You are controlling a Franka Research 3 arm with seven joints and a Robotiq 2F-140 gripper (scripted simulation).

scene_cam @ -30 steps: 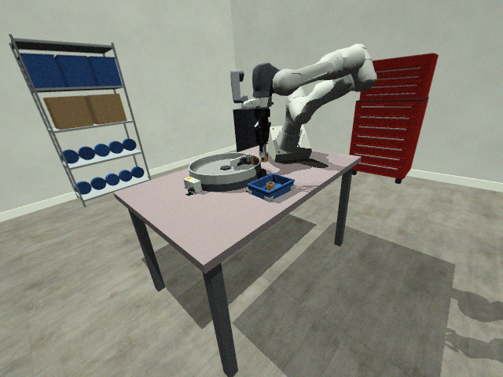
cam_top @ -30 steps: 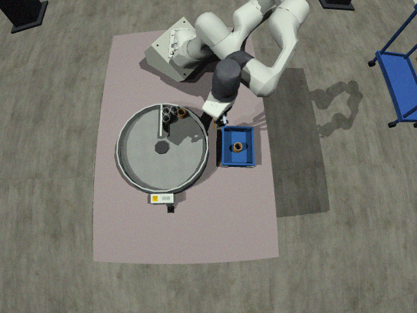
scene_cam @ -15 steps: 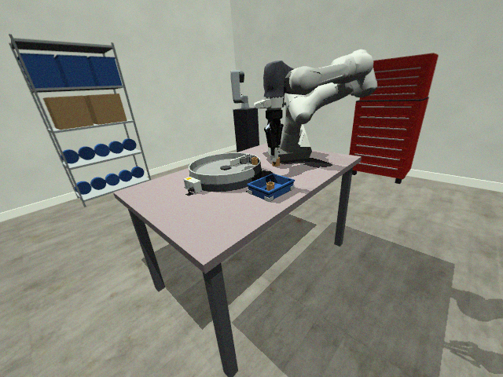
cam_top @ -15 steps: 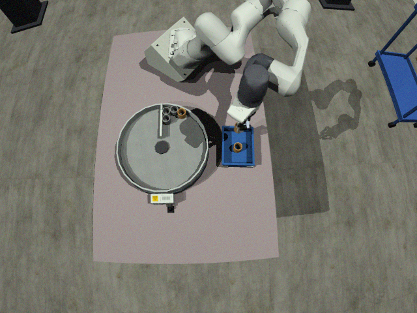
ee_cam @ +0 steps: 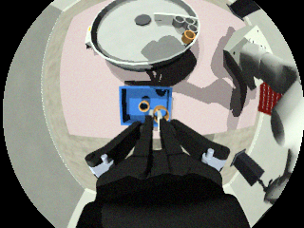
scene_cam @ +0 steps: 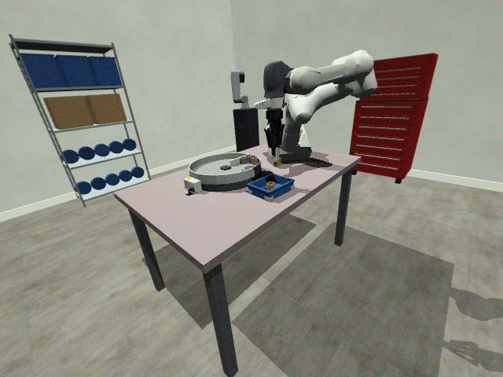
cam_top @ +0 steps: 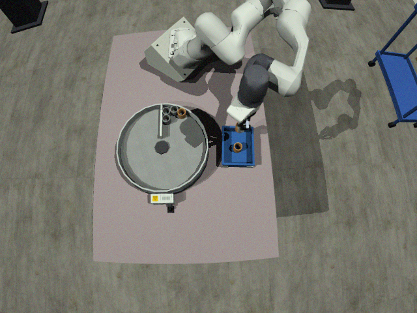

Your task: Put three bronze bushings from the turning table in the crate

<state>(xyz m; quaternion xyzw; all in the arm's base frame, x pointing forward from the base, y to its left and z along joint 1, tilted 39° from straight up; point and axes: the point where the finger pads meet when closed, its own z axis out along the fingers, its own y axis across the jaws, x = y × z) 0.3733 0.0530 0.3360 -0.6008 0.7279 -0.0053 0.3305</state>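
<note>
The blue crate is 160 mm below my hand and 40 mm ahead of it. Round my hand: turning table (350 mm to the right, 130 mm below).
</note>
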